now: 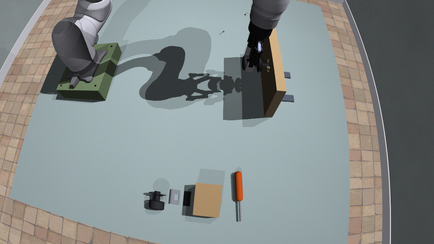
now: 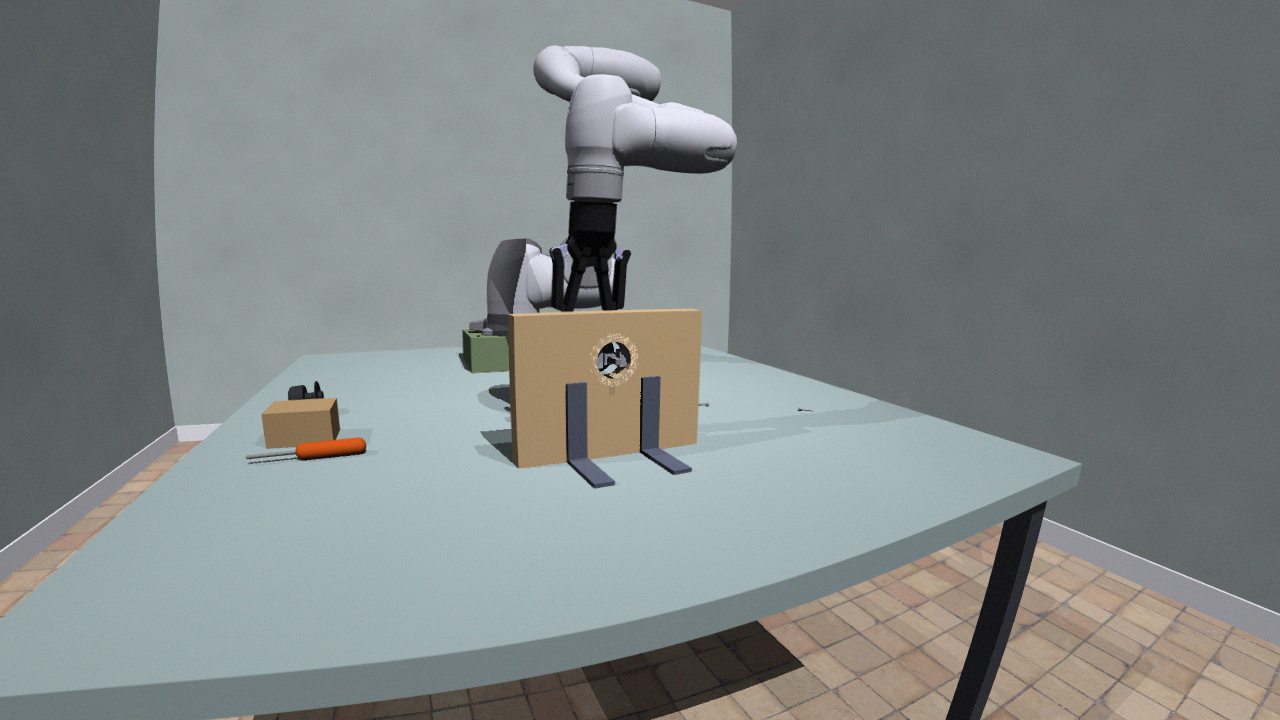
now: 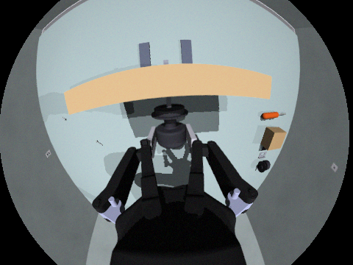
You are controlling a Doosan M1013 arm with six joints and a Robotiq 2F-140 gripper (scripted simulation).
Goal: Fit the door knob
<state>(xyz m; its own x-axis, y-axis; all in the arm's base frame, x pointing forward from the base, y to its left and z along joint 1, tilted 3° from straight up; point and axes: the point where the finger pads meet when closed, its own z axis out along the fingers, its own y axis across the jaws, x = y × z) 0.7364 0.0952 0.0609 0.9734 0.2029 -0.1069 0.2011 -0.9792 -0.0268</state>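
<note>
Right now the latch socket is 90 mm ahead of my hand, 30 mm below it and 20 mm to the left of it. The rest, counted from my hand: orange-handled screwdriver 470 mm to the right, 160 mm below, 80 mm ahead; wooden block 500 mm to the right, 140 mm below, 30 mm behind; upright wood panel 90 mm ahead, 50 mm below, 20 mm to the left.
</note>
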